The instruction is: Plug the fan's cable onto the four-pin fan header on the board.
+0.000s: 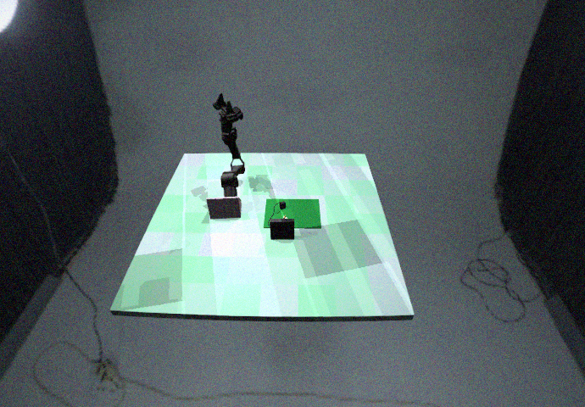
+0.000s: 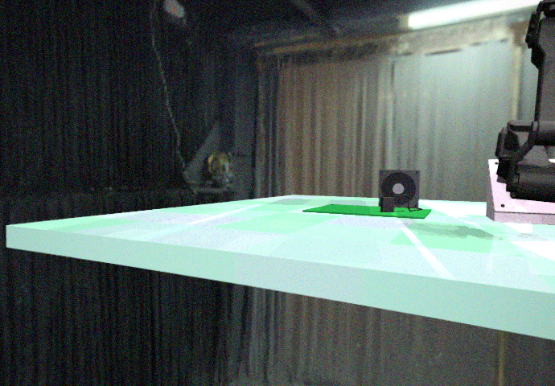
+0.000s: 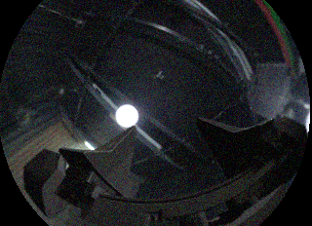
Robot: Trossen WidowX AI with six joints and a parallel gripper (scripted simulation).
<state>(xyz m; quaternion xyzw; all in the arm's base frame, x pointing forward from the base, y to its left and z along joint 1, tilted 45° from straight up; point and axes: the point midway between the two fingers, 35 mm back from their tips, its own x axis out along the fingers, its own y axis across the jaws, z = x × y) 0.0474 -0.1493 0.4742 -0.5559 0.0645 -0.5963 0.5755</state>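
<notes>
Now: gripper tip 310 mm short of the black plug, 150 mm to the left of it and 560 mm above it. Also, from my gripper tip: black fan 330 mm ahead, 370 mm to the right, 530 mm below; then green board 370 mm ahead, 180 mm to the right, 600 mm below.
</notes>
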